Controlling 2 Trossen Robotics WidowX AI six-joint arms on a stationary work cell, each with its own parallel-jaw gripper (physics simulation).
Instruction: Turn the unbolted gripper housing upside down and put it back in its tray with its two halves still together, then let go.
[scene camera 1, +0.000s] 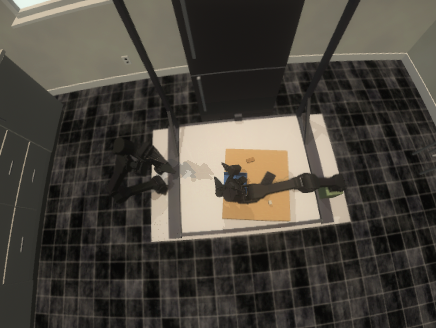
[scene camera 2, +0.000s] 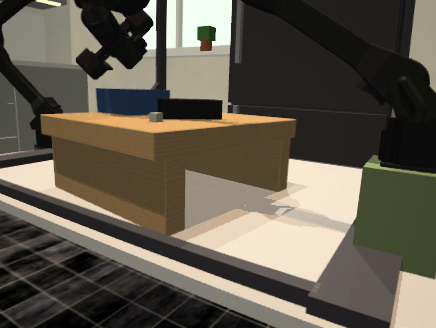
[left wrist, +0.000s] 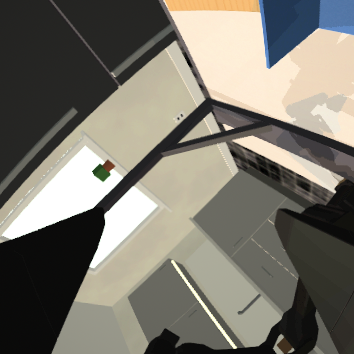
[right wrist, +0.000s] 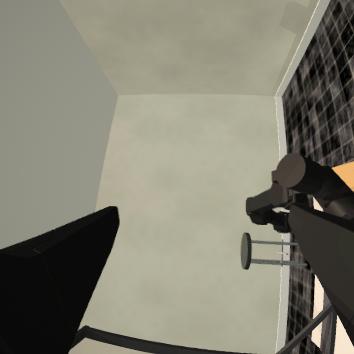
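Where they show: left gripper, fingertip midpoint: (scene camera 1: 218, 169) (left wrist: 191, 216); right gripper, fingertip midpoint: (scene camera 1: 170, 168) (right wrist: 203, 213); left arm's base at its link origin: (scene camera 1: 333, 186) (scene camera 2: 408, 165); right arm's base at its link origin: (scene camera 1: 161, 188) (scene camera 2: 46, 146) (left wrist: 352, 192).
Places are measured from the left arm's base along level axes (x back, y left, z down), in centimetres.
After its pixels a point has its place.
Note:
The black gripper housing (scene camera 1: 269, 177) @[x -37.5, y -7.4, z -6.6 cm] (scene camera 2: 190, 109) @[x -37.6, y -2.9, z -4.9 cm] lies flat on the wooden bench (scene camera 1: 262, 208) @[x -43.0, y 8.2, z -3.0 cm] (scene camera 2: 223, 143) @[x -27.2, y 2.0, z -0.1 cm], just right of the blue tray (scene camera 1: 240, 176) @[x -52.7, y -10.3, z -3.9 cm] (scene camera 2: 132, 101) @[x -50.9, y -0.7, z -5.9 cm] (left wrist: 291, 28) @[x -60.4, y -12.1, z -6.5 cm]. I cannot see the seam between its two halves. My left gripper (scene camera 1: 221, 178) (left wrist: 191, 216) @[x -64.2, y -11.3, z -16.5 cm] is open and empty. It hangs above the tray's left side and hides part of it; in scene camera 2 it shows at the upper left (scene camera 2: 114, 42). My right gripper (scene camera 1: 166, 177) (right wrist: 203, 213) @[x -80.8, y -5.1, z -43.1 cm] is open and empty at the table's left edge, far from the bench.
A small tan block (scene camera 1: 249, 159) @[x -46.5, y -19.8, z -3.8 cm] and a small pale cube (scene camera 1: 269, 202) @[x -39.1, y 5.6, z -4.4 cm] (scene camera 2: 155, 116) @[x -38.0, y 6.5, z -4.0 cm] lie on the bench. A green box (scene camera 1: 328, 192) @[x -3.8, y 3.3, z -0.1 cm] (scene camera 2: 368, 202) @[x -3.8, y 5.0, z 4.5 cm] stands at the table's right edge. Dark frame posts (scene camera 1: 174, 182) @[x -93.4, y -14.6, z 10.5 cm] rise at both sides of the white table (scene camera 1: 200, 202) @[x -77.9, y -0.8, z 12.5 cm].

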